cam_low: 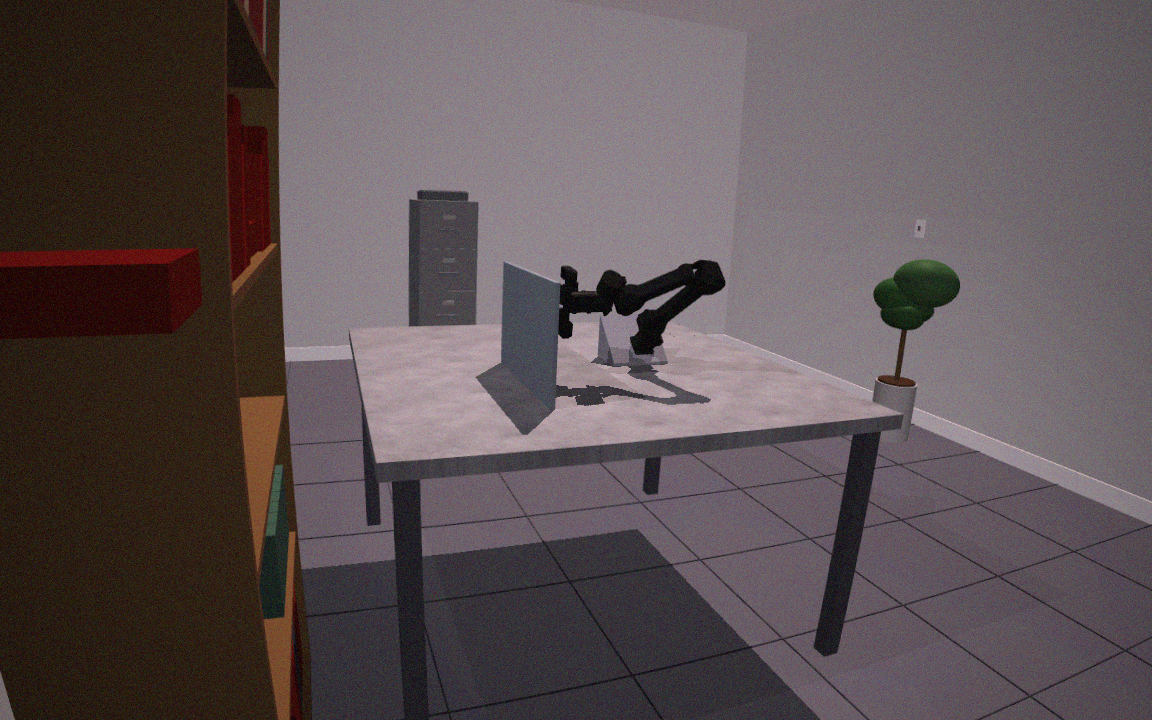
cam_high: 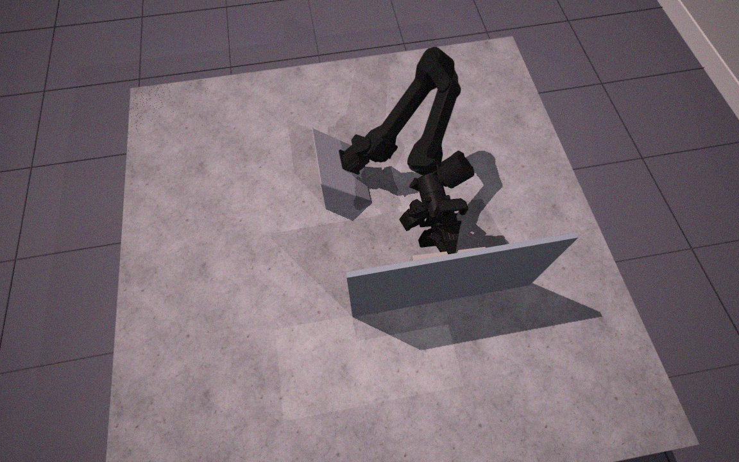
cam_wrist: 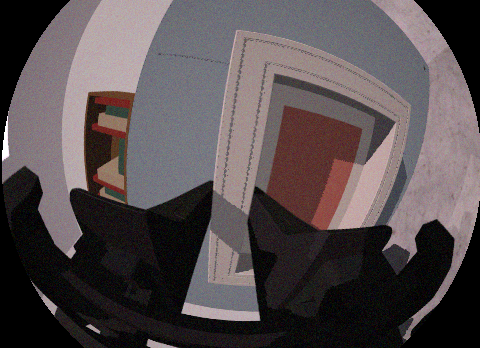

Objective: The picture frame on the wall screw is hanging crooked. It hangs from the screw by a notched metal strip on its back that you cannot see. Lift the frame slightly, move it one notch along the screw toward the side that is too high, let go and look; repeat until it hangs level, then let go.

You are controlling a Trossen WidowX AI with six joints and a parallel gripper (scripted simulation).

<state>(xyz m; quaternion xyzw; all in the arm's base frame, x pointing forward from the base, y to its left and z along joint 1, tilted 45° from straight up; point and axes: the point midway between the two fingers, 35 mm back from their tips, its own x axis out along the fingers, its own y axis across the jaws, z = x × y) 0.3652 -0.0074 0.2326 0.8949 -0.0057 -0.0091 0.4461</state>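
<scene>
The picture frame lies 1 cm to the right of my gripper tip and 5 cm below it. Round my gripper tip: wall panel: 2 cm ahead, 1 cm to the left, 6 cm below.
</scene>
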